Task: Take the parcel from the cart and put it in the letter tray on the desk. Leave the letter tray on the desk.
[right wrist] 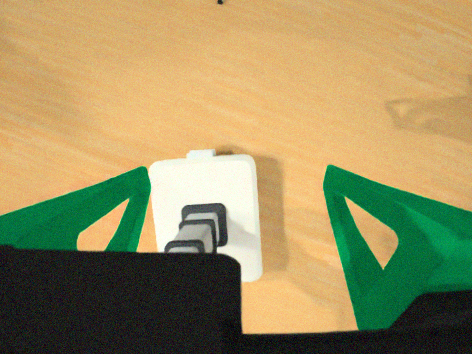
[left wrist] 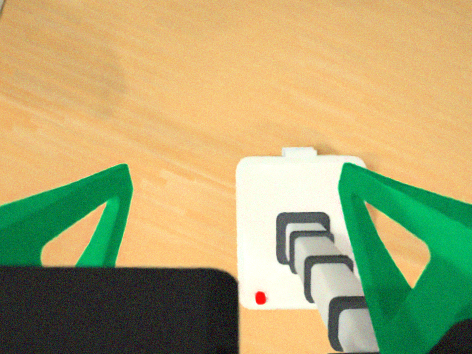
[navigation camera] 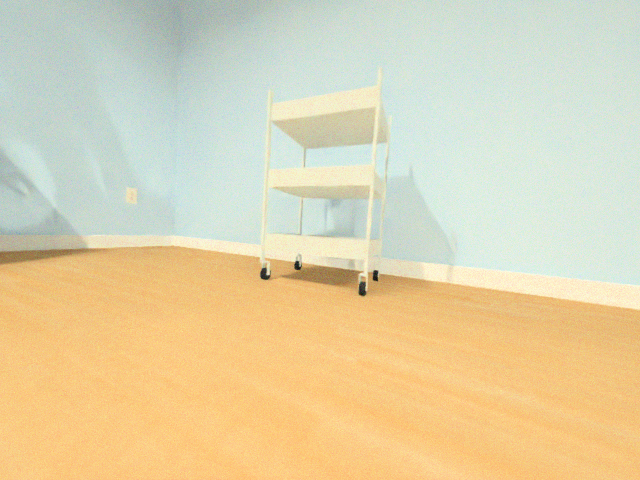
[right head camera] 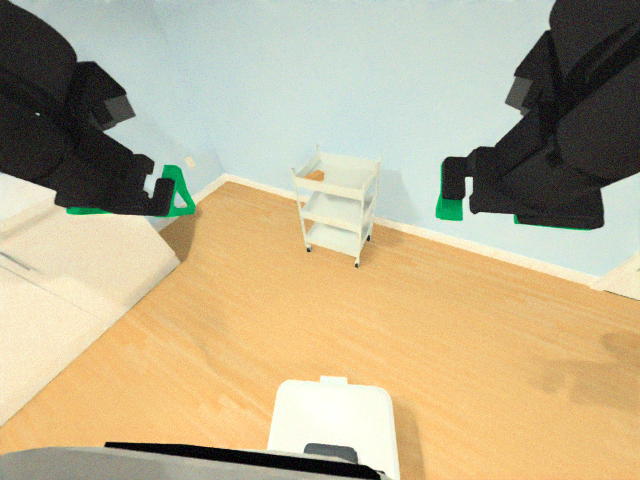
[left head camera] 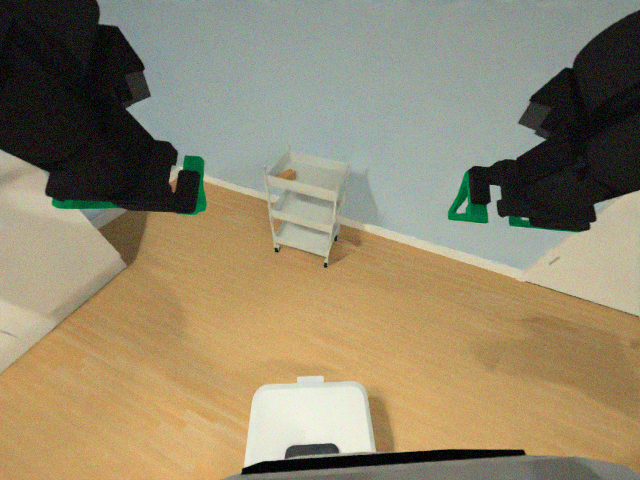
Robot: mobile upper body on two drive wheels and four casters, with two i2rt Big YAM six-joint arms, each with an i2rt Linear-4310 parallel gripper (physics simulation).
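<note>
The white three-tier cart stands on black casters near the blue wall, ahead of me and some way off. The small orange-brown parcel lies in its top tray, toward the left side. In the navigation camera the parcel is hidden by the tray. My left gripper is open and empty, high above the floor. My right gripper is open and empty as well. Both are far from the cart. No letter tray can be made out in these views.
Large cream furniture stands at the left. A cream panel is at the right by the wall. My white base plate is at the bottom. A wall outlet is left of the cart.
</note>
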